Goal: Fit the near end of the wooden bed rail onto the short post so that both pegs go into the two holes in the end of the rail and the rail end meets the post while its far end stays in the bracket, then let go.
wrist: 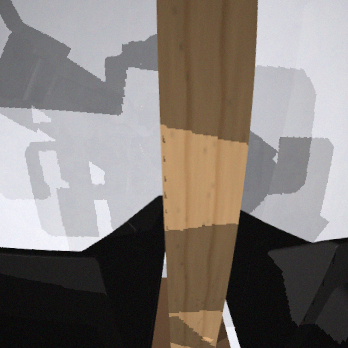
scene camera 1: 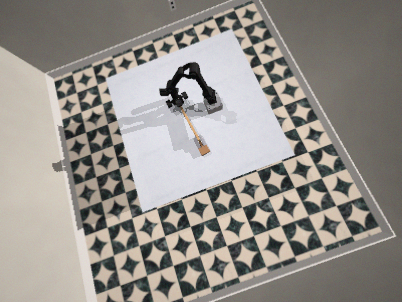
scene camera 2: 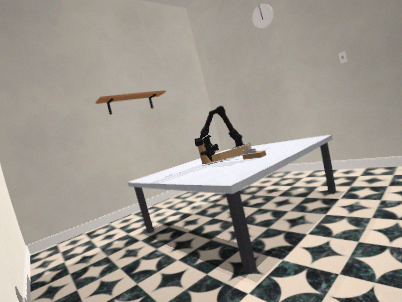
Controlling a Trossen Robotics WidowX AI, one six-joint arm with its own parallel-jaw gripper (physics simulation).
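Places are measured from the arm's base along level axes (x right, y ahead, z up), in centimetres.
Pixels of known places: gripper, fingertip midpoint: (wrist: 184,202) (scene camera 2: 212,160); arm's base, origin of the base link: (scene camera 1: 212,100) (scene camera 2: 239,145).
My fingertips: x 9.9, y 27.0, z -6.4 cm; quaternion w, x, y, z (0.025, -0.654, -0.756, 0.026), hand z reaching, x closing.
For each thing: its top centre in the pictures, then the offset to it from my fingertips. Level surfaces: height alone.
- wooden rail, middle of its top: (scene camera 2: 225,148) (scene camera 1: 186,116) dx -16.7, dy -2.5, dz +8.4 cm
- brown block, middle of its top: (scene camera 2: 253,152) (scene camera 1: 201,144) dx -41.1, dy -6.2, dz +2.0 cm
- white table, its level: dz -1.6 cm
The wooden rail (scene camera 1: 191,124) (scene camera 2: 229,154) (wrist: 205,180) stands on edge over the white table. Its far end is at the small bracket by the brown block (scene camera 1: 204,150) (scene camera 2: 255,155); the exact seating is too small to tell. My gripper (scene camera 1: 180,104) (scene camera 2: 210,153) (wrist: 184,202) is shut on the rail near its other end, with a black finger on each side. The short post (scene camera 2: 202,154) stands upright beside this end in scene camera 2, partly behind the gripper. The gripper covers the joint, so pegs, holes and any gap are hidden.
The white table (scene camera 1: 150,175) (scene camera 2: 175,181) carries the arm's base (scene camera 1: 214,106), to one side of the rail. The arm arches above the table and casts shadows around the rail. A wall shelf (scene camera 2: 131,96) hangs well away from the table.
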